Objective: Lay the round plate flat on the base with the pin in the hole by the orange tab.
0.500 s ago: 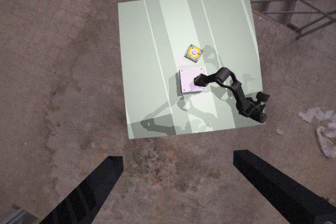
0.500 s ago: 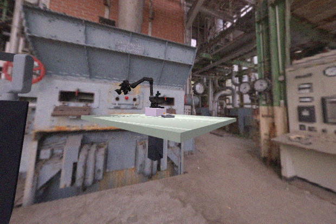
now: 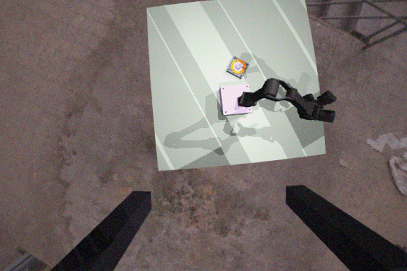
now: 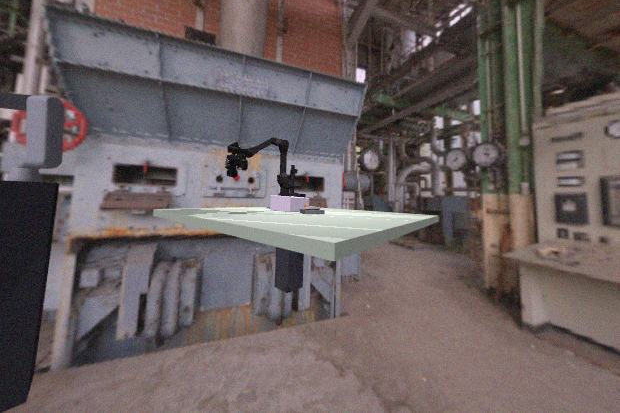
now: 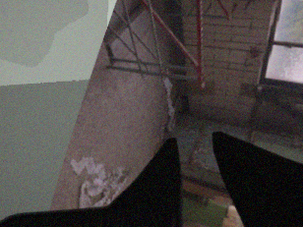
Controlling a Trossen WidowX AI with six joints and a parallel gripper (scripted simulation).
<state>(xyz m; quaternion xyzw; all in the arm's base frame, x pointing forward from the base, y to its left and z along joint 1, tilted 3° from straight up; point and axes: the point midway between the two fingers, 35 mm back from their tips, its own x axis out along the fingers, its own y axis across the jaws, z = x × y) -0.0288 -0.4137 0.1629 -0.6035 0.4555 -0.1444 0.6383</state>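
My gripper tip is now 27 cm short of the base, 44 cm to the right of it and 24 cm above it.
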